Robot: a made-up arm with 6 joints.
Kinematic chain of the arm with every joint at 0, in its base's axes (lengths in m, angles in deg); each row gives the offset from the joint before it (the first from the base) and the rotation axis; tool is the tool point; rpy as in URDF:
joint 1: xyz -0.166 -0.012 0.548 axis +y
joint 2: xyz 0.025 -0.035 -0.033 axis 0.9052 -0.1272 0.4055
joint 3: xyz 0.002 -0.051 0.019 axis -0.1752 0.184 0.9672
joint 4: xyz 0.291 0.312 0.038 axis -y
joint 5: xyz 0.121 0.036 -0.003 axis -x
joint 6: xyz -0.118 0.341 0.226 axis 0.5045 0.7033 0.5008
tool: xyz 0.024 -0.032 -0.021 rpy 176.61 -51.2 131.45
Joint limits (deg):
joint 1: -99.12..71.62
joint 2: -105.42..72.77
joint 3: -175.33..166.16
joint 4: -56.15..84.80
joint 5: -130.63..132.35
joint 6: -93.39..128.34
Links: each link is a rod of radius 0.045 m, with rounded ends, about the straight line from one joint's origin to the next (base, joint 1, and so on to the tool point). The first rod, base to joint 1, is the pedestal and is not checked.
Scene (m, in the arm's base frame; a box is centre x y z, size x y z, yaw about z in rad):
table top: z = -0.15
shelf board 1: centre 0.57 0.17 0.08 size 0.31 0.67 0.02 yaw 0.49
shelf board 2: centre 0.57 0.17 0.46 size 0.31 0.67 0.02 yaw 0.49
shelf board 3: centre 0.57 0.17 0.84 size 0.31 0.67 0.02 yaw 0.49
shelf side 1: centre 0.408 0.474 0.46 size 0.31 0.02 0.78 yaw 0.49
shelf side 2: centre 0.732 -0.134 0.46 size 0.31 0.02 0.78 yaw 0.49
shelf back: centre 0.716 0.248 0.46 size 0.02 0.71 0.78 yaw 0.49
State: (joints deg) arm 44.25 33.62 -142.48 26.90 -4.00 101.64
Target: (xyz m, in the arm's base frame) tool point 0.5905 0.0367 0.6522
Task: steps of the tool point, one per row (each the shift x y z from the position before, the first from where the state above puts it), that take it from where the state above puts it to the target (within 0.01 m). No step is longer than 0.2 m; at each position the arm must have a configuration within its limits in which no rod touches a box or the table.
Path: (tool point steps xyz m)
1: 0.1505 0.1158 0.0111
2: 0.1066 0.1448 0.0405
3: 0.0529 0.1566 0.0630
4: -0.0034 0.1503 0.0749
5: -0.0545 0.1279 0.0749
6: 0.0729 0.0233 0.0131
7: 0.0636 0.0287 0.0047
8: 0.0526 0.0333 -0.0044
9: 0.0397 0.0367 -0.0134

